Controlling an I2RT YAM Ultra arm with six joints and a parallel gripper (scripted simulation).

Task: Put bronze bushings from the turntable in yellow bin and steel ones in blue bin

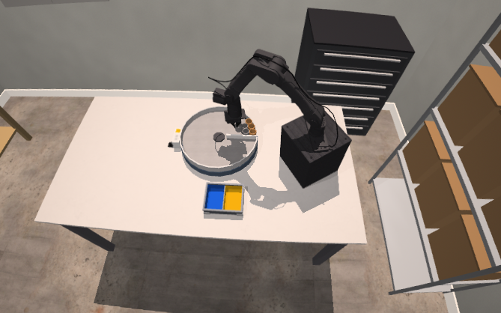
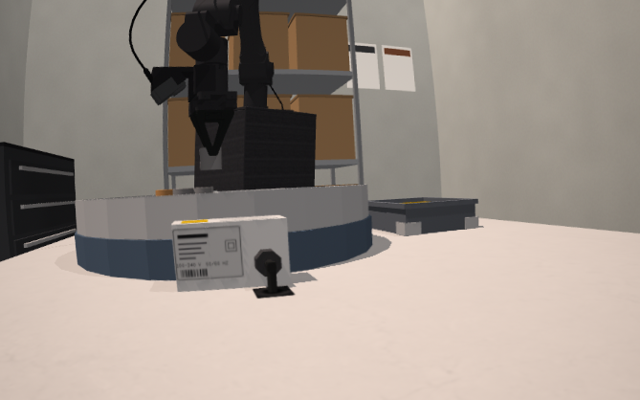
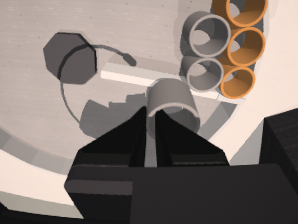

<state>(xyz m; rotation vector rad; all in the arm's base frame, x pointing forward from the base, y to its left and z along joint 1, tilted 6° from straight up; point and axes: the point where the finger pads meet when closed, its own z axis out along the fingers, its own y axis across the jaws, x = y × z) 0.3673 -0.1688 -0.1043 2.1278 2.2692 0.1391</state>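
My hand is 120 mm short of the blue bin, 340 mm to the right of it and 140 mm above it. The rest, counted from my hand: yellow bin: 40 mm ahead, 350 mm to the left, 140 mm below; round grey turntable: 90 mm ahead, 10 mm to the right, 100 mm below.
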